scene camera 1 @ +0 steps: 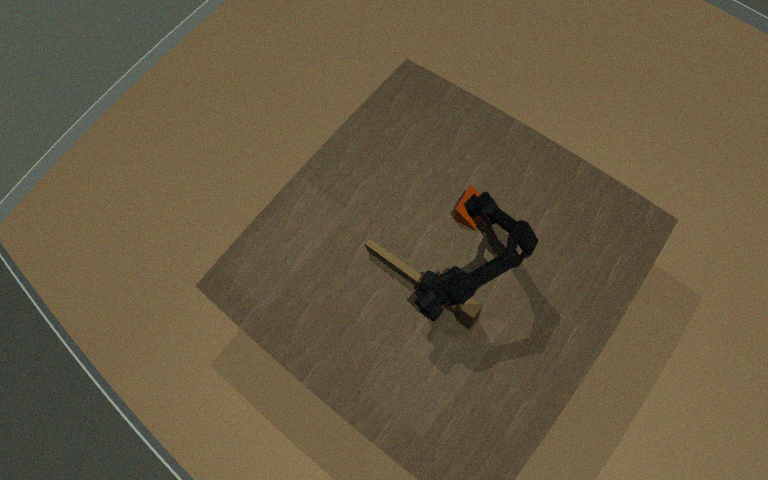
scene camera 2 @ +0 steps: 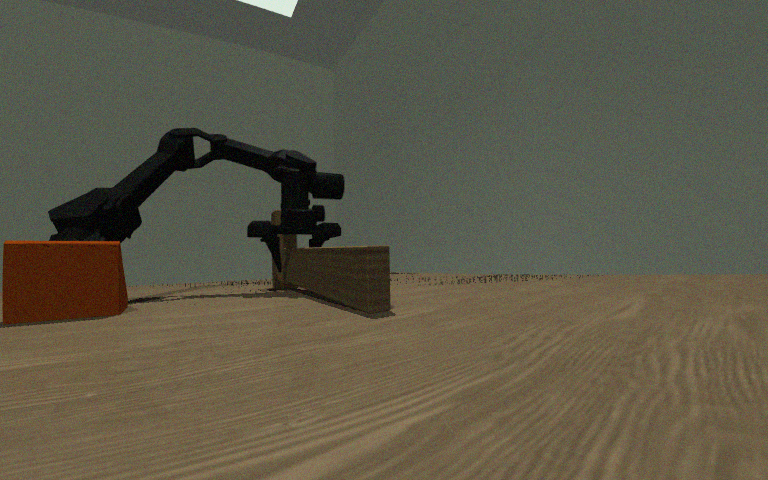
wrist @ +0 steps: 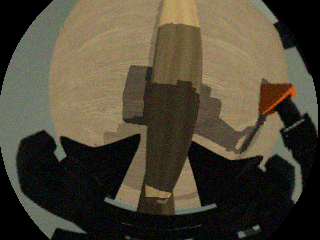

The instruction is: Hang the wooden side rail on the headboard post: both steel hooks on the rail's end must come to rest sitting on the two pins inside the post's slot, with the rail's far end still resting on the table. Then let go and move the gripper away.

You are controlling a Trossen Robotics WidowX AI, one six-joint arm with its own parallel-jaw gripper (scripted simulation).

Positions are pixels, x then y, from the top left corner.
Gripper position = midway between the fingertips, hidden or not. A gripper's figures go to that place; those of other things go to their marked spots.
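A wooden side rail [scene camera 2: 358, 276] is 0.32 m from the lens, while my own gripper [scene camera 2: 296, 271] is 0.61 m from the lens.
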